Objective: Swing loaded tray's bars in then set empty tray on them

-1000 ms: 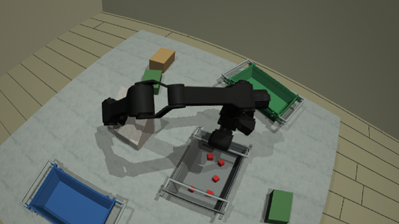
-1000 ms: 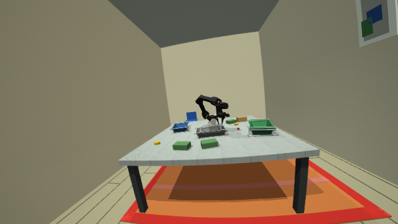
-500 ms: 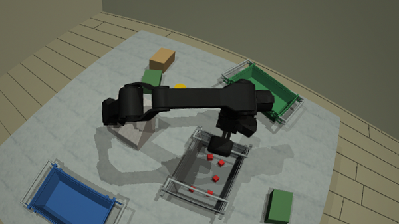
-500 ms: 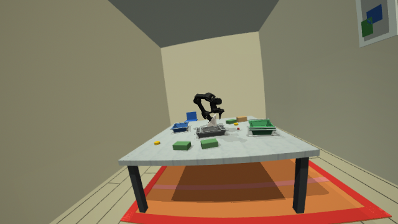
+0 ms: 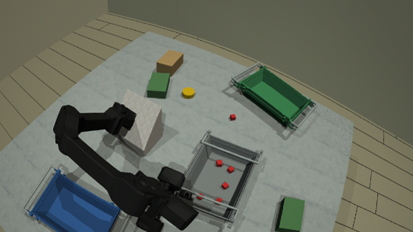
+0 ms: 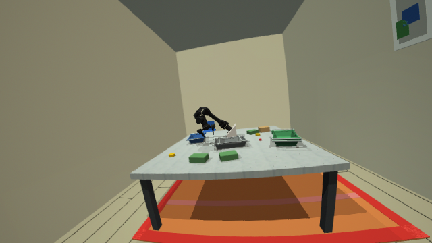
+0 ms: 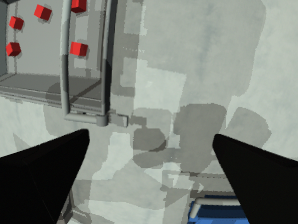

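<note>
Now: gripper tip 230 mm past the blue tray, 200 mm to the left of it and 40 mm above it. Round my gripper tip: tan block 610 mm to the left, 420 mm behind, 60 mm below; then red bit 120 mm to the left, 80 mm below, 50 mm ahead; then red block 490 mm to the left, 80 mm below, 30 mm behind.
</note>
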